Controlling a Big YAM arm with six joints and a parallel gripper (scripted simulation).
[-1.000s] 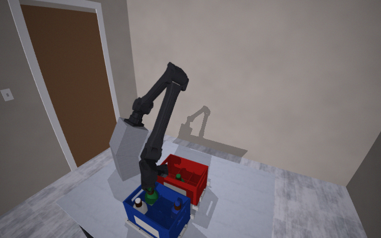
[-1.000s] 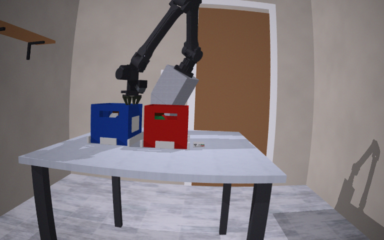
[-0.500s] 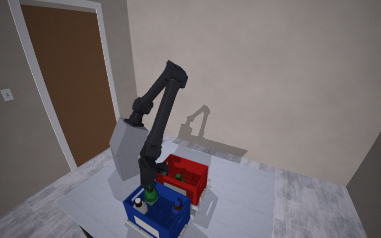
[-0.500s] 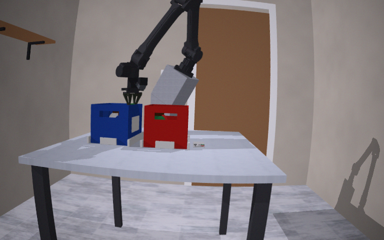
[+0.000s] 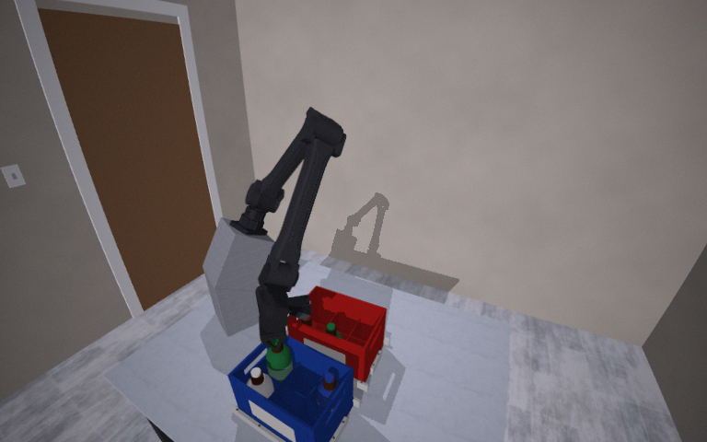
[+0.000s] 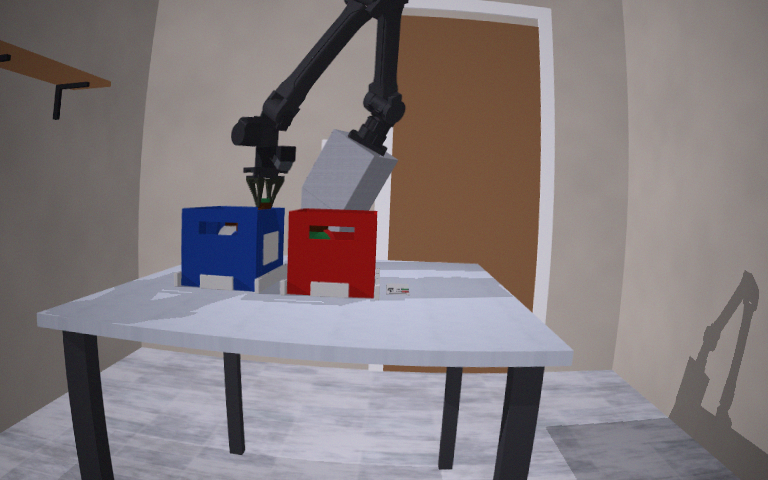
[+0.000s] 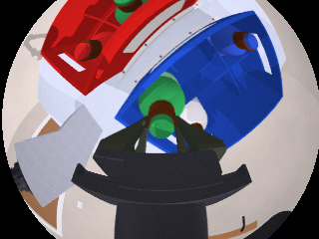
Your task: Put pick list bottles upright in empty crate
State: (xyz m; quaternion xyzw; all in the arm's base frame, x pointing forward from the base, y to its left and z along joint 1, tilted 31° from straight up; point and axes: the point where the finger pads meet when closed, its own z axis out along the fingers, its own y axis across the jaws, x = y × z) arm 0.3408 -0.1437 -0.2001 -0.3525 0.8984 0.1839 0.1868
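Right now my hand is 100 mm above the white-label bottle, 90 mm to the left of it and 10 mm short of it. From my hand the other things lie so: blue crate (100 mm below, 90 mm ahead, 50 mm to the right); then red-label bottle (150 mm to the left, 100 mm below, 10 mm behind); then blue bottle (180 mm ahead, 100 mm below).
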